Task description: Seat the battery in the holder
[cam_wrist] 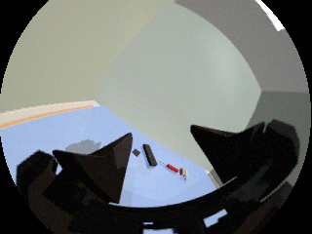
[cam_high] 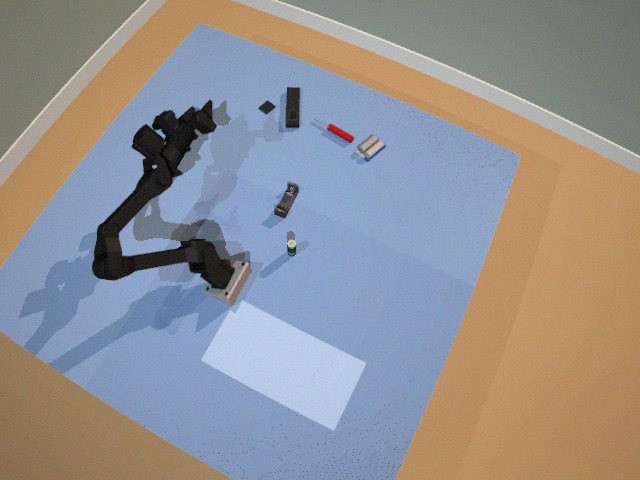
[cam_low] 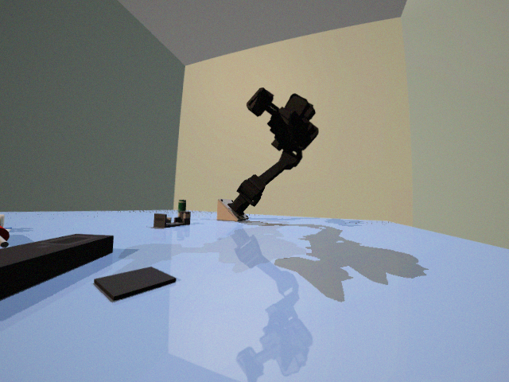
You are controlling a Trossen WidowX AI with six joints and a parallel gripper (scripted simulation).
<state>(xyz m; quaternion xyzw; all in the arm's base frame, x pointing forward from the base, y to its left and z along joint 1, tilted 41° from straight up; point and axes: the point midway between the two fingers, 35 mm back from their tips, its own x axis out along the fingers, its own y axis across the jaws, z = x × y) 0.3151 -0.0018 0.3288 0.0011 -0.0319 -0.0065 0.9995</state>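
Right now the battery is 35 cm to the right of my gripper tip, 24 cm below it and 20 cm behind it. Also, from my gripper tip: long black box: 28 cm ahead, 26 cm below, 14 cm to the right; red-handled screwdriver: 30 cm to the right, 26 cm below, 25 cm ahead; small black plate: 27 cm below, 25 cm ahead, 6 cm to the right.
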